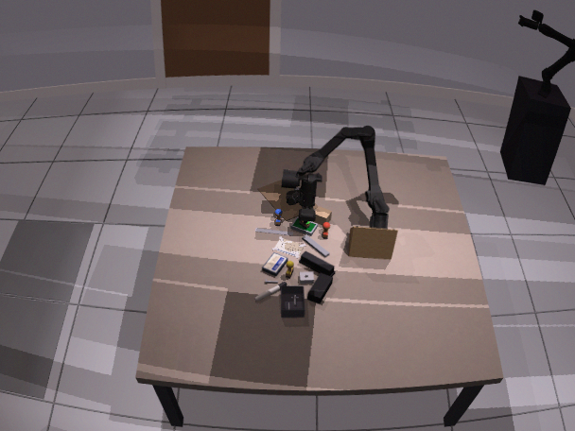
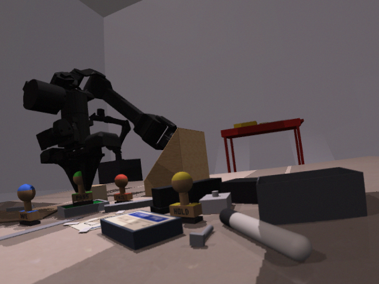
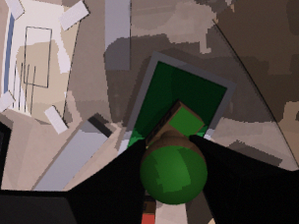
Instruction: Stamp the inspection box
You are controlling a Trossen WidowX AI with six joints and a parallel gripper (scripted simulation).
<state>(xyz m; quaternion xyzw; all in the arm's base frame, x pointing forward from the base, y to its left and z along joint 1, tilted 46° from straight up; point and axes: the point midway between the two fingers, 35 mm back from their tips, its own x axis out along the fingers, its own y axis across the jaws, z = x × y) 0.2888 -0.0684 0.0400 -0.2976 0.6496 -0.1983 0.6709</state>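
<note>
Now: gripper tip 1 cm above the green-knobbed stamp. The rest, counted from my gripper tip: red-knobbed stamp: 9 cm behind, 3 cm to the left, 2 cm below; green ink pad: 4 cm below; blue-knobbed stamp: 11 cm ahead, 2 cm to the right, 2 cm below.
</note>
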